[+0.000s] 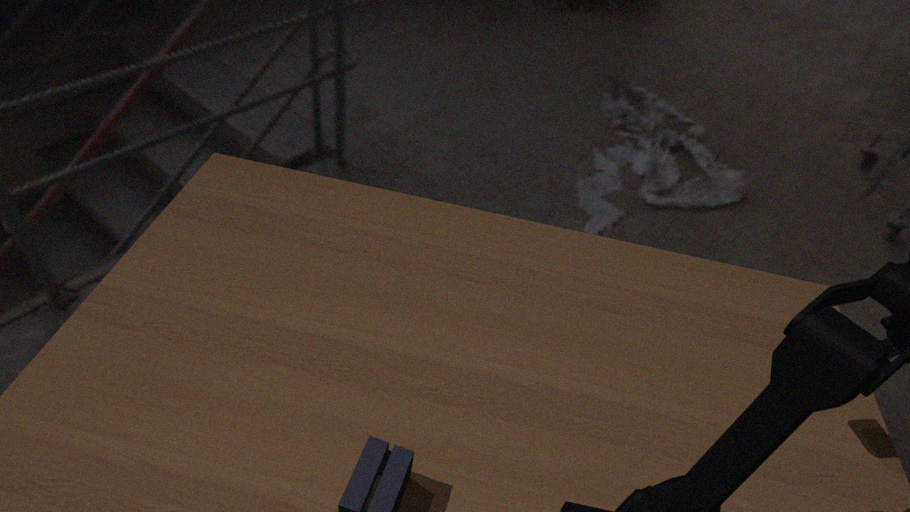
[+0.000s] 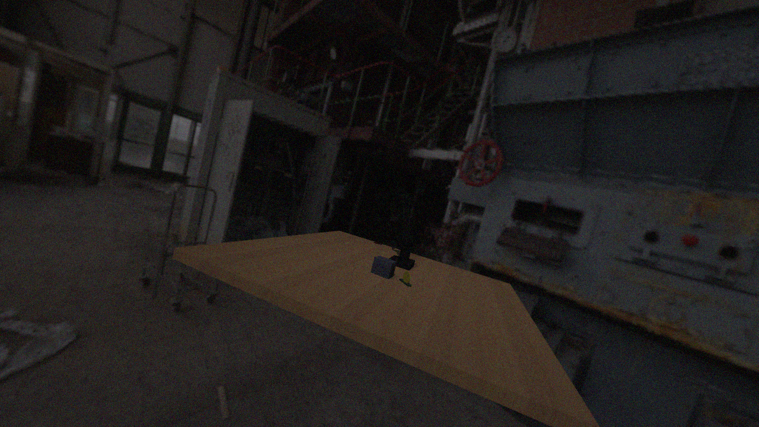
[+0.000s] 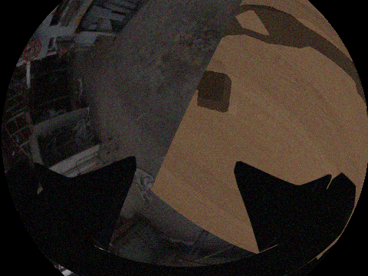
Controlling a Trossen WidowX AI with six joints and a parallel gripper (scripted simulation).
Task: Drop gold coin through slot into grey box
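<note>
Right now my gripper tip is 70 cm short of the gold coin, 44 cm to the right of it and 11 cm above it.
</note>
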